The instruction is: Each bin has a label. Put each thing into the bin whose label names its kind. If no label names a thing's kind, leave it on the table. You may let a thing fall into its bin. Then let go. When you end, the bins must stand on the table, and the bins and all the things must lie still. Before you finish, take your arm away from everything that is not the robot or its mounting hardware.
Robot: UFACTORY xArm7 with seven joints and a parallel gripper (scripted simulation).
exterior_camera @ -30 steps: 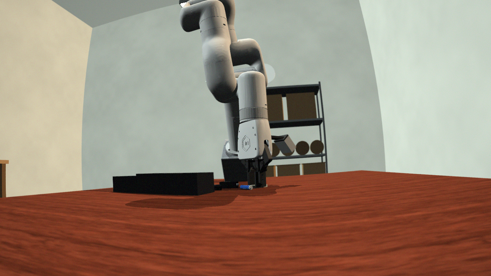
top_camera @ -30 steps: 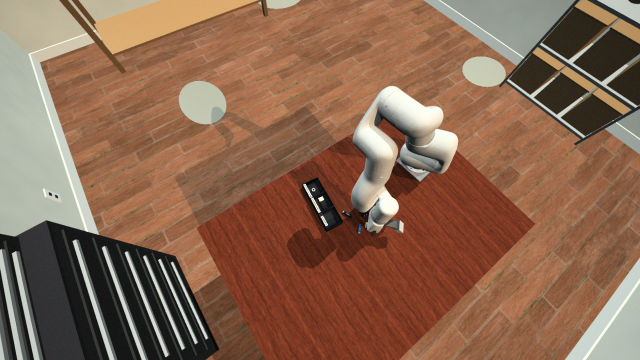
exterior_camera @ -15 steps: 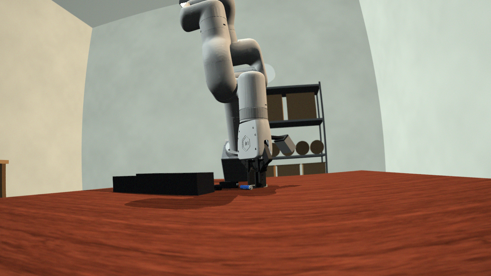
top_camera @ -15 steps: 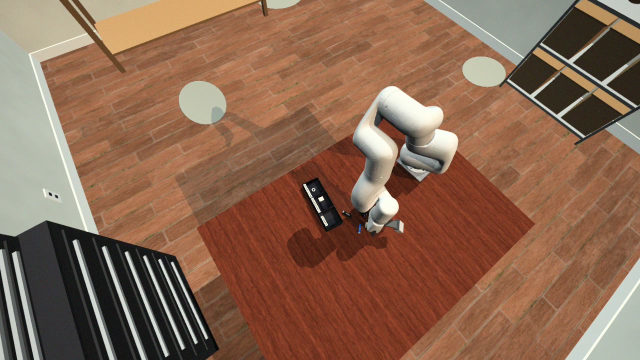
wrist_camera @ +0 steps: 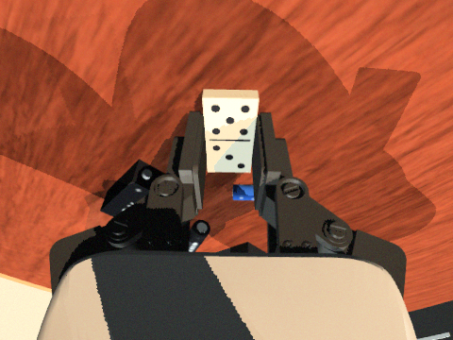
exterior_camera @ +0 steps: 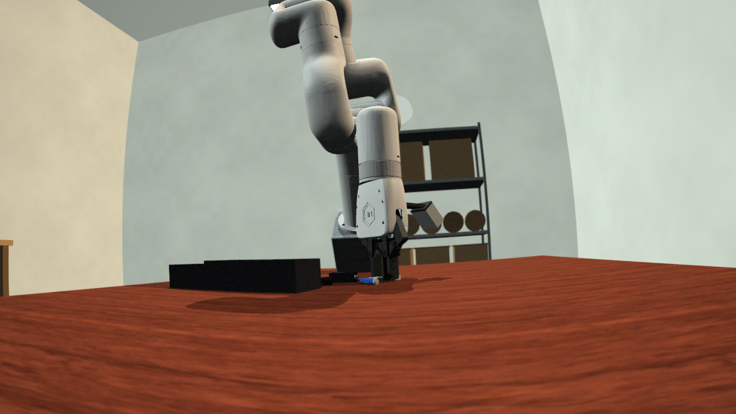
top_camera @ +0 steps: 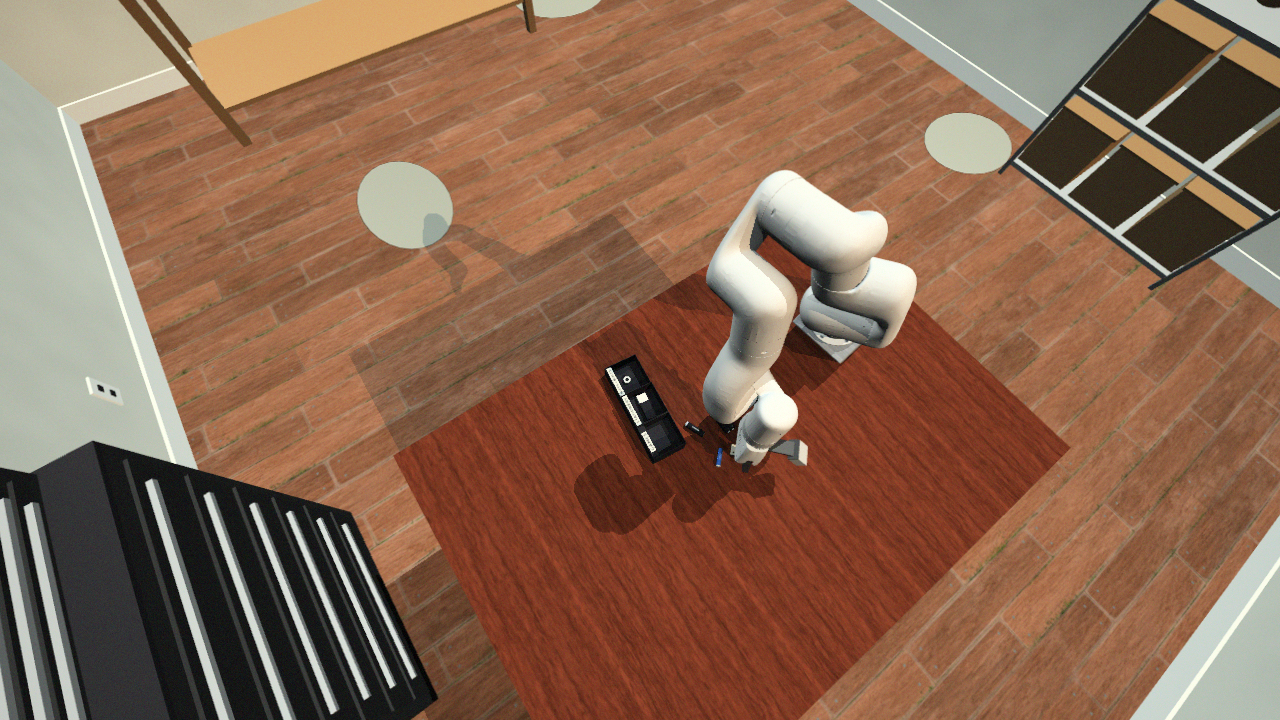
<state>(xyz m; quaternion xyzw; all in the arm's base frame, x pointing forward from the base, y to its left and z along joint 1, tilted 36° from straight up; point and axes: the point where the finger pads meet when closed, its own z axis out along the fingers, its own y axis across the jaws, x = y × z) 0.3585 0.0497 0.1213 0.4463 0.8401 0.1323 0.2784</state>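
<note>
Right now the blue cylinder is 5 cm ahead of my hand, 3 cm to the right of it and 2 cm below it. Also, from my hand: pale domino tile (2 cm below); then black cylindrical battery (11 cm to the right, 4 cm ahead, 2 cm below); then black boxy battery (6 cm to the right, 2 cm below, 2 cm behind).
</note>
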